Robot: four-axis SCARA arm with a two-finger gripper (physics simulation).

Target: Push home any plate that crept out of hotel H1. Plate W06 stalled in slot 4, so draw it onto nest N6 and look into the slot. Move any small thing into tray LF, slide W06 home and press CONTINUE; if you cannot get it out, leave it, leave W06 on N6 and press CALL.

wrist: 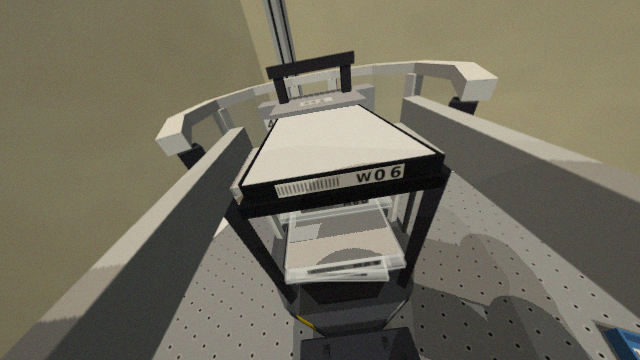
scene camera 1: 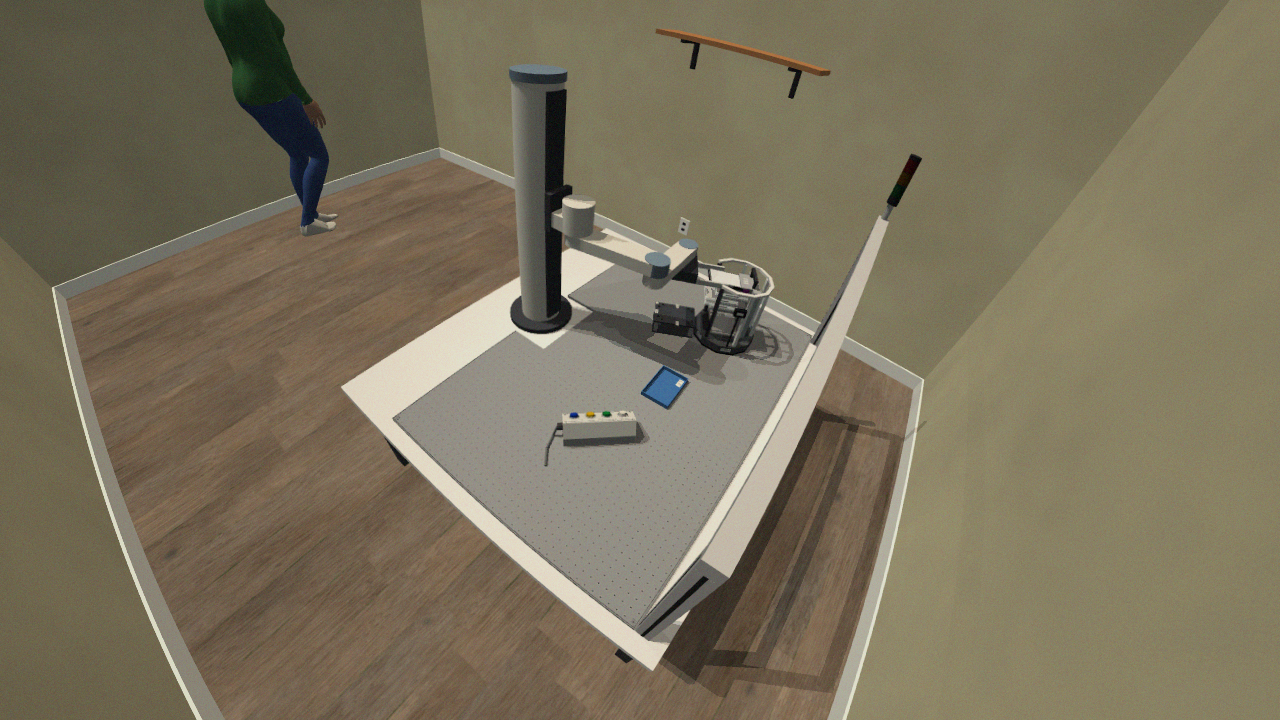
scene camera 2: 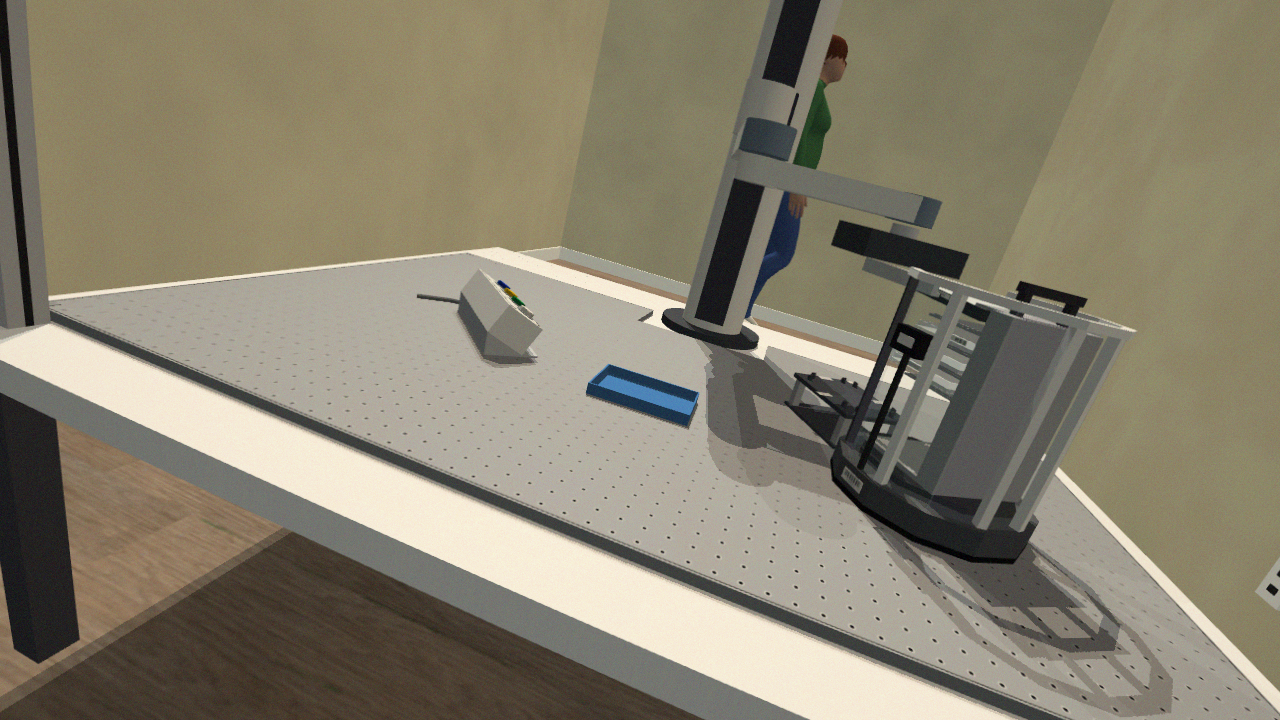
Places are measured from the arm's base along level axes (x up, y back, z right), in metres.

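Pixels of known places: gripper, fingertip midpoint: [wrist: 324, 127] [scene camera 1: 725, 277]; arm's base, origin of the base link: [scene camera 1: 541, 313] [scene camera 2: 708, 331].
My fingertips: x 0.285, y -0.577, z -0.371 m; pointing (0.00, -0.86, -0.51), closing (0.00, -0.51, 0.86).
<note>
Ahead of a thing's pixels: the offset from my fingertips to its top centre. "spot": to the spot under its first point.
My gripper [wrist: 324, 127] [scene camera 1: 726, 278] is shut on plate W06 {dx +0.003, dy -0.002, dz -0.002 m} [wrist: 345, 150], a white-topped plate with a black rim, held level between the fingers at the front of hotel H1 [scene camera 1: 769, 288] [scene camera 2: 930, 528] [wrist: 472, 84]. Part of the grey slot piece marked 4 {spot: dx -0.020, dy -0.057, dz -0.105 m} [wrist: 270, 123] shows behind the plate; the slot's inside is hidden by the plate in the wrist view. Clear plates {dx -0.074, dy -0.004, dz -0.005 m} [wrist: 345, 255] lie lower in the hotel. The low black nest N6 {dx -0.202, dy +0.130, dz +0.073 m} [scene camera 1: 673, 319] [scene camera 2: 841, 395] [wrist: 360, 346] stands before the hotel. The blue tray LF {dx -0.255, dy -0.025, dz +0.378 m} [scene camera 1: 664, 387] [scene camera 2: 642, 395] [wrist: 624, 344] lies on the table.
A white button box {dx -0.189, dy +0.038, dz +0.674 m} [scene camera 1: 597, 429] [scene camera 2: 501, 315] with coloured buttons and a cable stands beyond the tray. The arm's column [scene camera 1: 539, 197] [scene camera 2: 729, 250] rises at the table's side. A long pale barrier [scene camera 1: 787, 429] runs along one edge. A person [scene camera 1: 259, 80] [scene camera 2: 812, 134] stands behind.
</note>
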